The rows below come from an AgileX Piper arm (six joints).
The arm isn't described. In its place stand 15 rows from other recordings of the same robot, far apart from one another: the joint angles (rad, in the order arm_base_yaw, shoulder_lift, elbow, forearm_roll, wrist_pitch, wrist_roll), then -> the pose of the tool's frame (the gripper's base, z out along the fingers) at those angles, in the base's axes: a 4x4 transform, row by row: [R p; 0 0 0 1], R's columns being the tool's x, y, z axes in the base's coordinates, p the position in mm.
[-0.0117 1.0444 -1.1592 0.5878 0.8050 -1.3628] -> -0.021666 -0.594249 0.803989 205.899; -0.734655 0.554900 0.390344 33.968; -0.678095 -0.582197 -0.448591 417.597; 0 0 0 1
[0.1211 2.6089 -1.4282 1.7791 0.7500 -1.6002] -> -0.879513 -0.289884 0.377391 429.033; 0.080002 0.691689 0.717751 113.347; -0.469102 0.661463 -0.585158 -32.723; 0 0 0 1
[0.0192 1.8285 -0.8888 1.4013 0.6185 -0.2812] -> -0.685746 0.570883 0.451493 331.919; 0.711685 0.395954 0.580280 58.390; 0.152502 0.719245 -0.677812 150.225; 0 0 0 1
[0.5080 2.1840 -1.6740 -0.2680 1.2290 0.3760] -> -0.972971 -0.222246 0.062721 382.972; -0.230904 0.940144 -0.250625 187.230; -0.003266 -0.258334 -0.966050 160.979; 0 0 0 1
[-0.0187 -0.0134 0.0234 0.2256 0.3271 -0.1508] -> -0.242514 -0.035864 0.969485 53.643; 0.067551 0.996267 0.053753 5.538; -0.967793 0.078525 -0.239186 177.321; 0 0 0 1
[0.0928 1.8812 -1.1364 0.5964 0.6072 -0.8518] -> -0.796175 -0.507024 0.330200 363.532; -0.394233 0.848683 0.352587 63.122; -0.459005 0.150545 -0.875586 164.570; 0 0 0 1
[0.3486 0.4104 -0.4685 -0.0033 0.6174 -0.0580] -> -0.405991 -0.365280 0.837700 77.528; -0.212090 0.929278 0.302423 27.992; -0.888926 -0.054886 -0.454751 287.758; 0 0 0 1
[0.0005 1.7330 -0.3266 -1.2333 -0.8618 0.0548] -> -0.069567 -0.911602 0.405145 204.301; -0.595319 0.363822 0.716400 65.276; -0.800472 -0.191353 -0.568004 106.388; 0 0 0 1
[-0.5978 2.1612 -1.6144 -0.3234 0.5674 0.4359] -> -0.587275 0.733699 0.341751 381.380; 0.590312 0.677141 -0.439332 -278.490; -0.553751 -0.056269 -0.830779 168.971; 0 0 0 1
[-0.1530 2.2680 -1.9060 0.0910 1.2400 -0.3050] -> -0.989487 -0.126847 0.069465 459.204; -0.121515 0.989656 0.076252 -62.898; -0.078419 0.067009 -0.994666 177.309; 0 0 0 1
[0.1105 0.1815 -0.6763 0.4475 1.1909 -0.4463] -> -0.401796 -0.564553 0.720999 -7.351; -0.290465 0.825264 0.484324 35.978; -0.868441 -0.014826 -0.495570 323.062; 0 0 0 1
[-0.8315 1.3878 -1.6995 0.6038 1.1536 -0.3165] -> -0.437988 0.340282 0.832090 216.609; 0.424587 0.894155 -0.142173 -167.455; -0.792396 0.291025 -0.536109 476.579; 0 0 0 1
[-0.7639 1.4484 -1.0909 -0.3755 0.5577 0.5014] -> -0.369866 0.855968 0.361273 214.397; 0.595657 0.516885 -0.614835 -229.830; -0.713016 -0.012212 -0.701042 298.441; 0 0 0 1
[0.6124 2.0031 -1.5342 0.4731 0.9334 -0.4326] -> -0.685866 -0.727353 0.023372 324.749; -0.637030 0.615603 0.463924 268.859; -0.351825 0.303301 -0.885566 209.655; 0 0 0 1
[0.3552 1.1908 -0.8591 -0.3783 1.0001 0.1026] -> -0.847502 -0.321904 0.422040 206.915; -0.424541 0.888344 -0.174955 46.585; -0.318598 -0.327448 -0.889535 279.265; 0 0 0 1
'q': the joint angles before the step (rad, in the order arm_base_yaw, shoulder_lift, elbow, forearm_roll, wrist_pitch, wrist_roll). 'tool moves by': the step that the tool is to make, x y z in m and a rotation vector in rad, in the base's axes. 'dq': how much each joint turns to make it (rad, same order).
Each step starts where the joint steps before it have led.
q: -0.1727, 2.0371, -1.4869, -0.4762, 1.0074, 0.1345
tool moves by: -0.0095, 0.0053, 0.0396, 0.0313, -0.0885, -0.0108
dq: -0.0002, -0.1027, 0.0000, 0.0569, 0.0151, -0.0199
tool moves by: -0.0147, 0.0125, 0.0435, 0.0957, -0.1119, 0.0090
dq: 0.0002, -0.1207, -0.0001, 0.1352, 0.0109, -0.0568
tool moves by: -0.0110, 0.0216, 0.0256, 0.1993, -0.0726, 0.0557
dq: 0.0000, -0.0768, -0.0022, 0.2524, 0.0258, -0.1170
